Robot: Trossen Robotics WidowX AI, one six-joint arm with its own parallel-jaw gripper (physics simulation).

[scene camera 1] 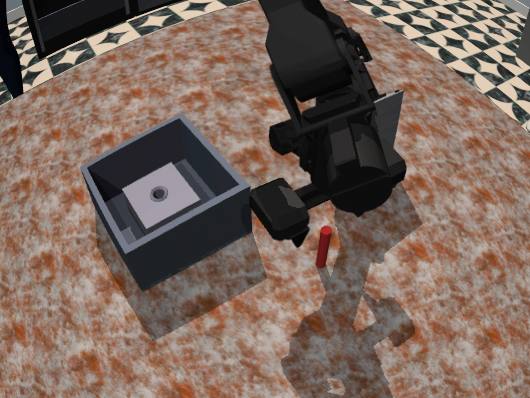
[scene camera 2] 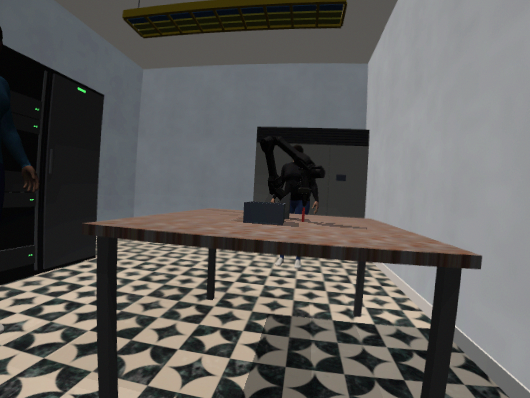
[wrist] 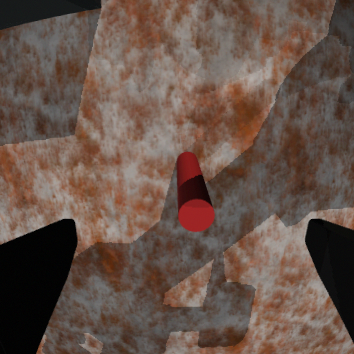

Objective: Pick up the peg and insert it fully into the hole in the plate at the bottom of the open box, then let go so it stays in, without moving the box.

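Places are measured from the arm's base along level axes (x ahead, y left, z up), in metres.
Where they show: gripper, fingertip midpoint: [scene camera 1: 327, 229] [scene camera 2: 304, 206] [wrist: 194, 231]; arm's base at its link origin: [scene camera 2: 284, 197].
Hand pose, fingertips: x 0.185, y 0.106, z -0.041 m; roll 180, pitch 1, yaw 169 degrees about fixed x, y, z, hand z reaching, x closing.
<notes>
Things, the pixels of their centre, and the offset from my fingertips. "spot": a spot on its surface instead. Level surfaces: height alone.
- red peg at the middle of its body: [wrist: 190, 181] [scene camera 1: 323, 248] [scene camera 2: 303, 214] 0.002 m back, 0.003 m right, 0.046 m down
- dark grey-blue box at the middle of its body: [scene camera 1: 159, 197] [scene camera 2: 265, 212] 0.117 m ahead, 0.213 m right, 0.037 m down
- pale plate at the middle of its body: [scene camera 1: 161, 204] 0.117 m ahead, 0.213 m right, 0.052 m down
- round hole at a spot on its surface: [scene camera 1: 159, 193] spot: 0.113 m ahead, 0.221 m right, 0.038 m down
- table at its surface level: 0.086 m down
The red peg [scene camera 1: 324, 247] [scene camera 2: 303, 215] [wrist: 194, 185] stands upright on the table, right of the open box. My gripper [scene camera 1: 329, 228] [scene camera 2: 304, 198] [wrist: 194, 231] is open and empty, pointing down over the peg. In the wrist view its fingers are far apart, one on each side, with the peg's round top near the middle of the gap; the exact height between fingertips and peg top is hard to tell. The dark grey-blue box [scene camera 1: 190, 245] [scene camera 2: 264, 213] stands left of the gripper. At its bottom lies a pale plate [scene camera 1: 175, 202] with a round hole [scene camera 1: 159, 193].
The box's high walls stand close to the gripper's left finger in scene camera 1. A grey panel [scene camera 1: 390, 117] shows behind the gripper. The arm's shadow falls across the table [scene camera 1: 60, 300] [scene camera 2: 350, 237] around the peg. A person stands beyond the table in scene camera 2.
</notes>
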